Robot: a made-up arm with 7 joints.
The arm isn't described. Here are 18 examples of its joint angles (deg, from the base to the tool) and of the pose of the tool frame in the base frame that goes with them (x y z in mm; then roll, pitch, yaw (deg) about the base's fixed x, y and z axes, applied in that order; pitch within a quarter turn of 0, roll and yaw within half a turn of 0).
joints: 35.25 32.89 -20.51 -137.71 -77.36 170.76 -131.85
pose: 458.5 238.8 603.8 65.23 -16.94 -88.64
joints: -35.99 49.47 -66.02 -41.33 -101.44 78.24 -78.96
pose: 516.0 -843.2 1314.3 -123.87 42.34 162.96
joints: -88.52 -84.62 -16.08 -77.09 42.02 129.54 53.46
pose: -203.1 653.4 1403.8 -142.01 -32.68 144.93
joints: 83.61 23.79 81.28 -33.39 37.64 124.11 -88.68
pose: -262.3 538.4 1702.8 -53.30 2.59 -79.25
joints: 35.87 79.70 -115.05 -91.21 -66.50 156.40 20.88
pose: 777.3 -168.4 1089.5 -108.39 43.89 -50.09
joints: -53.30 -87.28 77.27 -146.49 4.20 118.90 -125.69
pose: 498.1 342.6 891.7 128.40 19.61 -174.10
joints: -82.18 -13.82 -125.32 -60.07 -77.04 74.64 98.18
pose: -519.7 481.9 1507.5 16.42 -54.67 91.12
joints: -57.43 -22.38 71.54 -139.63 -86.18 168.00 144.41
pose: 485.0 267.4 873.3 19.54 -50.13 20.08
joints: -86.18 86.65 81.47 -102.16 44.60 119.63 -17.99
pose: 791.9 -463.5 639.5 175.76 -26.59 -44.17
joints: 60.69 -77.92 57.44 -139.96 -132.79 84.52 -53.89
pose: -430.4 301.3 1039.2 -111.65 -6.50 -7.63
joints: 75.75 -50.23 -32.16 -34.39 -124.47 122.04 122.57
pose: -3.8 -570.1 1667.8 147.43 -18.79 -163.45
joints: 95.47 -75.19 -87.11 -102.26 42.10 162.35 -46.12
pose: 661.2 -456.2 815.1 159.60 -65.43 -73.13
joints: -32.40 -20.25 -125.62 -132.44 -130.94 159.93 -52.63
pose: -445.1 -224.6 768.0 87.35 32.09 68.80
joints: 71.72 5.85 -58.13 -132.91 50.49 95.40 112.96
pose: 606.0 108.6 833.5 14.83 44.76 -93.94
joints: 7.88 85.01 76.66 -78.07 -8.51 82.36 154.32
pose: 622.2 819.7 679.6 -13.59 55.04 -63.03
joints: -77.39 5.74 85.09 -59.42 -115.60 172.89 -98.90
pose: 564.4 77.0 1539.9 174.61 16.65 -82.86
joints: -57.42 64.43 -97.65 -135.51 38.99 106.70 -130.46
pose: -474.8 -355.5 949.8 77.72 3.28 -7.10
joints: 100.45 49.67 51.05 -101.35 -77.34 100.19 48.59
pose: -738.8 454.6 723.5 23.45 26.66 175.96
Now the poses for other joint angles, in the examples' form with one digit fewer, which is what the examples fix.
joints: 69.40 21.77 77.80 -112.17 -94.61 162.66 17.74
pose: -572 363 1058 -8.2 16.0 -122.8
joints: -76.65 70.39 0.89 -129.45 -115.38 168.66 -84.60
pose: 224 -314 335 40.6 -14.3 173.3
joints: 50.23 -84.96 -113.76 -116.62 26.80 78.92 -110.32
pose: 311 -612 446 -82.9 -34.9 -166.5
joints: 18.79 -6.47 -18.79 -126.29 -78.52 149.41 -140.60
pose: 579 108 1037 107.9 -10.4 -117.9
